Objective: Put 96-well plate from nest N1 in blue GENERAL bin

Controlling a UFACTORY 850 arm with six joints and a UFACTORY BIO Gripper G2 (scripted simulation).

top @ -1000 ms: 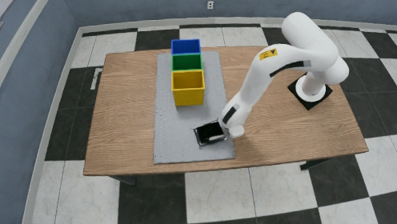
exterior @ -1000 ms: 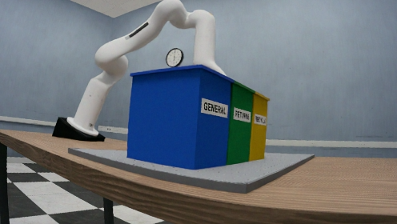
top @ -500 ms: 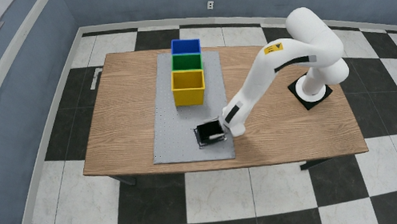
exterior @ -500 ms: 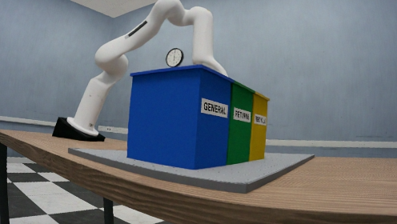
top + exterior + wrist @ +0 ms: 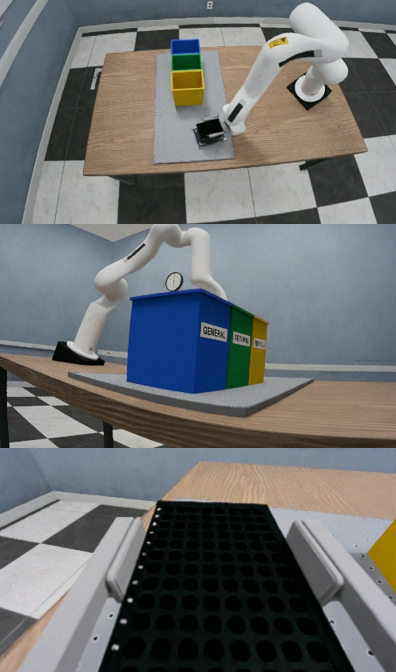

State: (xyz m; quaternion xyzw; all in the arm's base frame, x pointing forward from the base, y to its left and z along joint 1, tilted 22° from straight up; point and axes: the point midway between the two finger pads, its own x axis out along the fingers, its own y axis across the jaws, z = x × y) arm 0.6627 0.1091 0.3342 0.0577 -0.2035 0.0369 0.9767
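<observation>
The plate nest N1 lies 110 mm below my hand. Also, from my hand: black 96-well plate: 10 mm below; then green bin: 400 mm to the right, 50 mm ahead, 20 mm below; then yellow bin: 270 mm to the right, 70 mm ahead, 20 mm below.
</observation>
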